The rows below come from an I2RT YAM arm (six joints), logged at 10 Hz.
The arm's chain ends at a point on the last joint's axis. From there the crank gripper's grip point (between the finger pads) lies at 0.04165 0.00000 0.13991 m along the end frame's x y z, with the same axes.
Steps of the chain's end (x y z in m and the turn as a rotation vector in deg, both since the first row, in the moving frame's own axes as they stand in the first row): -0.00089 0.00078 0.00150 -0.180 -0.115 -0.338; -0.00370 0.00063 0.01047 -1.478 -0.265 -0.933; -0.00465 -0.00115 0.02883 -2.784 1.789 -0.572; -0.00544 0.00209 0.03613 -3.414 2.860 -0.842; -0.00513 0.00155 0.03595 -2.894 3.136 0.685; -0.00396 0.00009 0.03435 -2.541 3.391 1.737; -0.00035 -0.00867 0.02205 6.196 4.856 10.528; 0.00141 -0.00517 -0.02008 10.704 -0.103 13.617
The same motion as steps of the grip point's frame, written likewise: -0.00117 0.00097 0.00158 -0.180 -0.115 -0.338; -0.00432 0.00357 0.01062 -1.478 -0.265 -0.933; -0.00027 0.00518 0.02731 -2.784 1.789 -0.572; 0.00154 0.00969 0.03365 -3.414 2.860 -0.842; 0.00241 0.00910 0.03327 -2.894 3.136 0.685; 0.00413 0.00762 0.03148 -2.541 3.391 1.737; 0.01194 -0.01481 0.01765 6.196 4.856 10.528; 0.00308 -0.02120 -0.02151 10.704 -0.103 13.617
